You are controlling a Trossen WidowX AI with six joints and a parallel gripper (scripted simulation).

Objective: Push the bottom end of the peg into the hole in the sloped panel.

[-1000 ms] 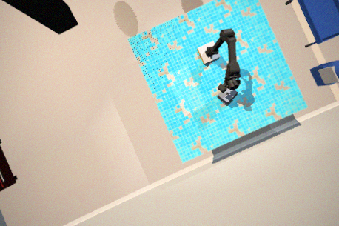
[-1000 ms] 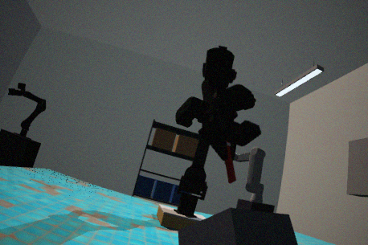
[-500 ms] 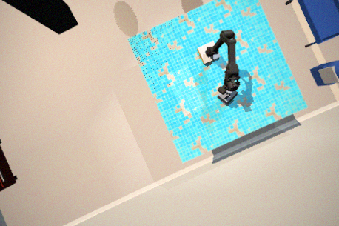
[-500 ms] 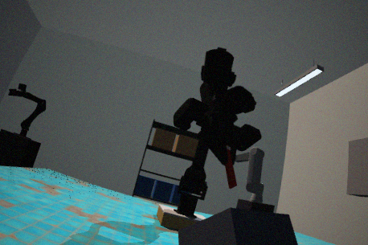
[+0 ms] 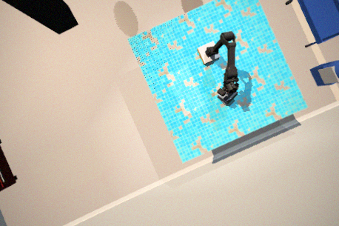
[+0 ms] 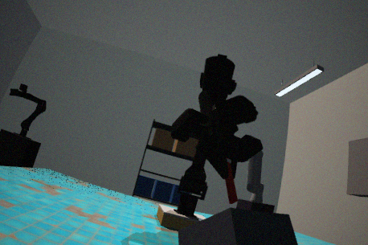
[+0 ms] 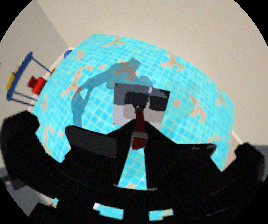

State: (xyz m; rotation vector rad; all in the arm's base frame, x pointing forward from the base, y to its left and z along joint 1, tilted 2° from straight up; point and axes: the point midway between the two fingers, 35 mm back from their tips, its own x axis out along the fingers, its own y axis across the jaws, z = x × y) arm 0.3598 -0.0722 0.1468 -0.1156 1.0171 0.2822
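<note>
The grey sloped panel lies 90 mm below my gripper tip, 50 mm ahead of it and 10 mm to the left of it. From my gripper tip the other things lie so: red peg (10 mm behind, 10 mm above).
</note>
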